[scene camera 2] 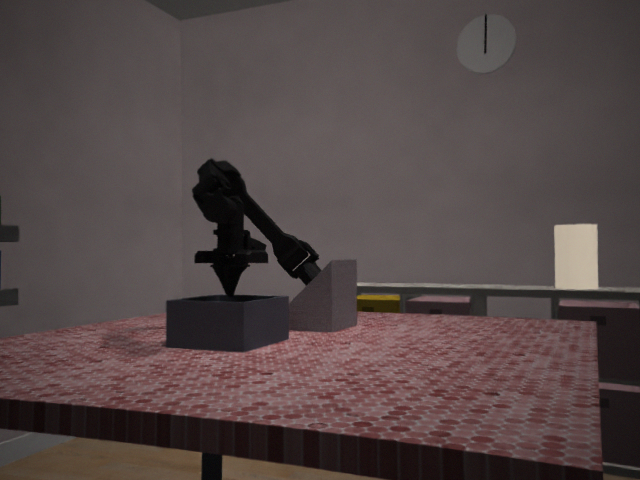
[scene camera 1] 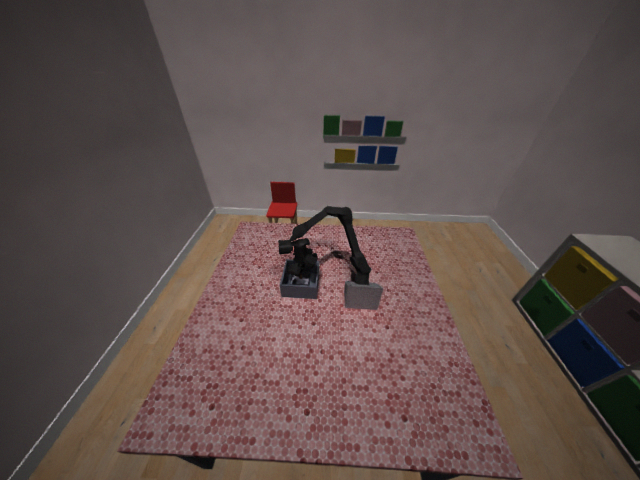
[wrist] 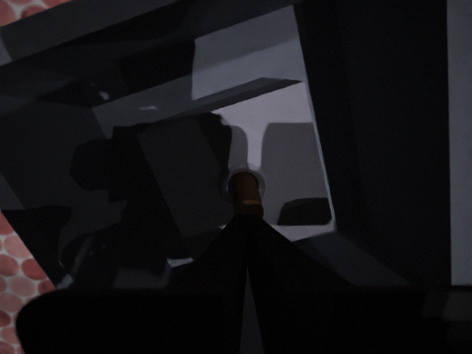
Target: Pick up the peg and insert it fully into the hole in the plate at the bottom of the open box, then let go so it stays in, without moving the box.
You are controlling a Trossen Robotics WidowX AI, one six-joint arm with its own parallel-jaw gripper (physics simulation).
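Places are measured from the arm's base along level axes (x ahead, y left, z up), in centimetres.
Pixels of known places: gripper, fingertip midpoint: (scene camera 2: 230,296) (scene camera 1: 300,271) (wrist: 245,224); arm's base at its link origin: (scene camera 2: 319,284) (scene camera 1: 362,283).
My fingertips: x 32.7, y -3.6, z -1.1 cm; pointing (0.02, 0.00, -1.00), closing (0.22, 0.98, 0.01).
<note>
For each thing: its top centre in the pictures, then the offset to it from my fingertips. Level surfaces: height alone.
- dark grey open box at its top centre: (wrist: 248,223) (scene camera 2: 229,298) (scene camera 1: 300,272) dx +0.2, dy +0.1, dz -0.4 cm
- light grey plate at its top centre: (wrist: 243,188) (scene camera 1: 300,277) dx +0.2, dy +0.1, dz -4.1 cm
- brown peg at its top centre: (wrist: 248,213) dx +0.3, dy +0.2, dz -1.4 cm
- red-patterned table at its surface level: dz -10.2 cm
The dark grey open box (scene camera 1: 299,290) (scene camera 2: 206,323) (wrist: 380,150) stands on the table. In the wrist view, a light grey plate (wrist: 290,105) lies at its bottom, partly in shadow. The brown peg (wrist: 246,192) stands in the plate's ringed hole; its near end is partly hidden by the fingertips. How deep it sits cannot be told. My gripper (scene camera 2: 230,294) (wrist: 245,224) points down with its fingertips together, shut and empty. The tips are at about the height of the box rim in scene camera 2, above the peg. The peg does not show in either scene view.
The arm's grey wedge-shaped base (scene camera 1: 362,296) (scene camera 2: 338,297) stands beside the box on the red-patterned table (scene camera 1: 315,382) (scene camera 2: 413,361). The box walls surround the plate on all sides. A red chair (scene camera 1: 282,201) is beyond the table, and a cube shelf is at the right.
</note>
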